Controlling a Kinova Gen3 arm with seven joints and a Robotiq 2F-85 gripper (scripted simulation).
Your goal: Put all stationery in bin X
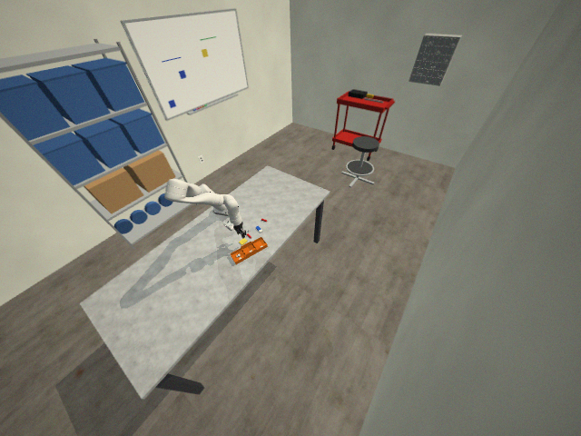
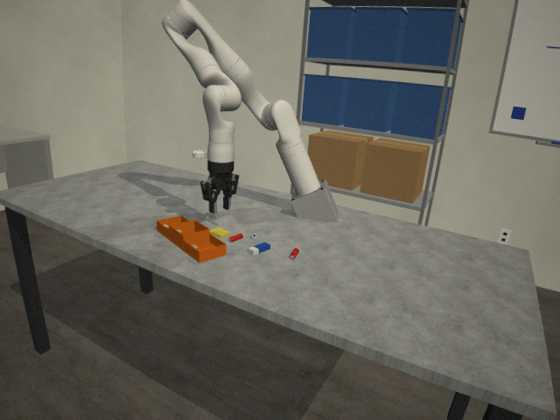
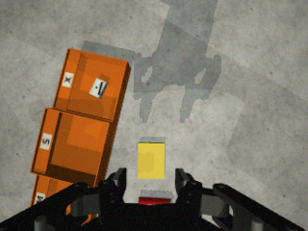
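The yellow block is 90 mm below my hand. Also, from my hand: orange bins (90 mm ahead, 70 mm below, 50 mm to the right); then nut (100 mm to the left, 90 mm below, 30 mm behind); then grey sharpener-like piece (120 mm to the right, 70 mm below, 50 mm ahead).
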